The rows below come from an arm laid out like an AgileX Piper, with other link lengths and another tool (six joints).
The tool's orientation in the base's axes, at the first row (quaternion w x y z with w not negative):
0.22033, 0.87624, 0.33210, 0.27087
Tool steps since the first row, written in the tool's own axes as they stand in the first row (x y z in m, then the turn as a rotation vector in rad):
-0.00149, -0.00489, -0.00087, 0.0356, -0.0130, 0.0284
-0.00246, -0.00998, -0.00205, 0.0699, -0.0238, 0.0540
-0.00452, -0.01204, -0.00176, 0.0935, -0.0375, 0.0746
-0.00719, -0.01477, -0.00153, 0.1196, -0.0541, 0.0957
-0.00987, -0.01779, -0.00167, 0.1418, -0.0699, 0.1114
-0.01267, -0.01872, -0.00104, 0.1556, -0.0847, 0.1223
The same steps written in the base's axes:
-0.00375, 0.00247, -0.00260, 0.0341, 0.0280, -0.0171
-0.00745, 0.00551, -0.00491, 0.0667, 0.0541, -0.0314
-0.00952, 0.00541, -0.00697, 0.0881, 0.0758, -0.0469
-0.01233, 0.00535, -0.00956, 0.1101, 0.1011, -0.0637
-0.01551, 0.00556, -0.01205, 0.1266, 0.1242, -0.0772
-0.01732, 0.00410, -0.01397, 0.1352, 0.1417, -0.0893

